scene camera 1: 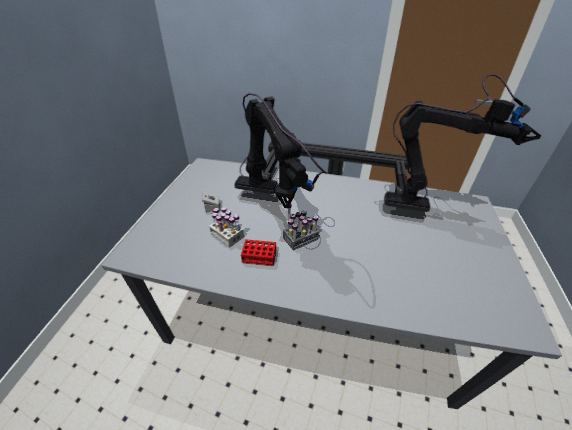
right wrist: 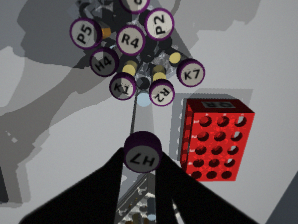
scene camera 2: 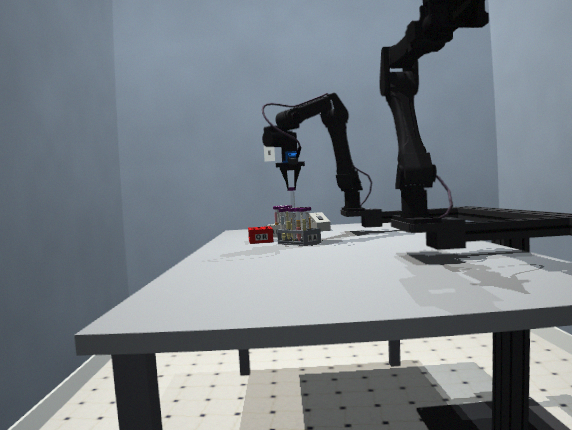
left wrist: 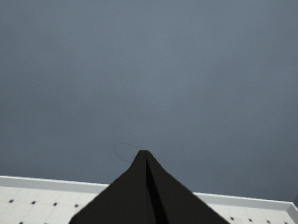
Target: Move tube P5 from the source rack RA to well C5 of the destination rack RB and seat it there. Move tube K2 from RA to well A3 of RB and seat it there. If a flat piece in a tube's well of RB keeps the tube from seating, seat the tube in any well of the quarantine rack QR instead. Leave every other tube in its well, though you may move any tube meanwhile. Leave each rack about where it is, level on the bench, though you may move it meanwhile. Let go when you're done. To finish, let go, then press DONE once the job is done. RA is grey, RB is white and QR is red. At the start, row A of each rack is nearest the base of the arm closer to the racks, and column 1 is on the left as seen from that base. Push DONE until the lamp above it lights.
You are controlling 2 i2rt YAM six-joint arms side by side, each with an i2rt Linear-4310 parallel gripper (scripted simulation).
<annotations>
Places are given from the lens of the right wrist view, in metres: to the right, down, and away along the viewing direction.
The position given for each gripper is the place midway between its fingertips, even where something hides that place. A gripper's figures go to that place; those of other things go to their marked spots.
right gripper (right wrist: 140,157): -0.01, 0.03, 0.12
red rack QR (right wrist: 216,117): 0.09, 0.01, 0.27
tube (right wrist: 142,149): 0.00, 0.02, 0.10
The marked spots on the red rack QR and the tube are 0.19 m apart.
</annotations>
